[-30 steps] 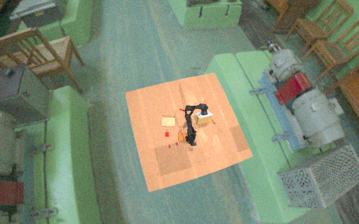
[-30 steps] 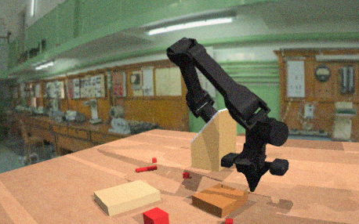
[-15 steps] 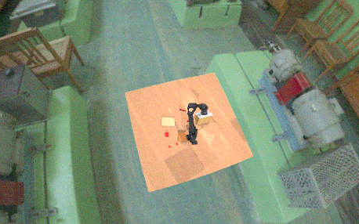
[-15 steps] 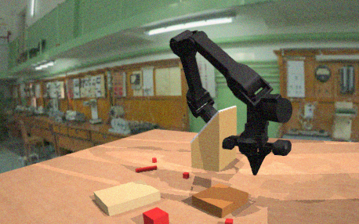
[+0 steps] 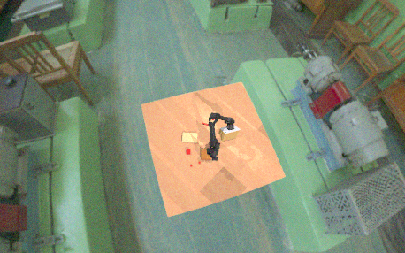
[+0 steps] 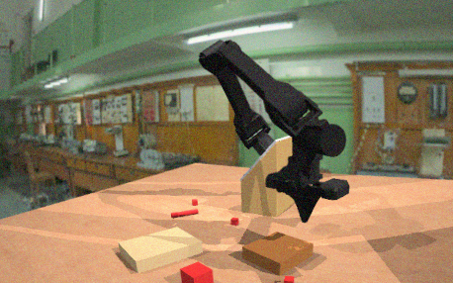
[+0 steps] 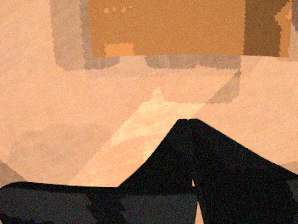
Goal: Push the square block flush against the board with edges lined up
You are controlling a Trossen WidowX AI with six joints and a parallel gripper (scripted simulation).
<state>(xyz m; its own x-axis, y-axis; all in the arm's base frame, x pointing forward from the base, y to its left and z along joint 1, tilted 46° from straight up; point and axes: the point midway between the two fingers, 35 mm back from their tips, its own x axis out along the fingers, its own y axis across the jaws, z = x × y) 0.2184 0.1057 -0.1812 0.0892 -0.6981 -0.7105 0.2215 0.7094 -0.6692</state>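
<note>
Right now my gripper tip is 20 cm short of the board, 24 cm to the left of it and 4 cm above it. From my gripper tip the other things lie so: square block (7 cm ahead, 2 cm to the right, 4 cm below); red cube (25 cm ahead, 9 cm to the right, 4 cm below); red stick (37 cm to the right, 5 cm below).
</note>
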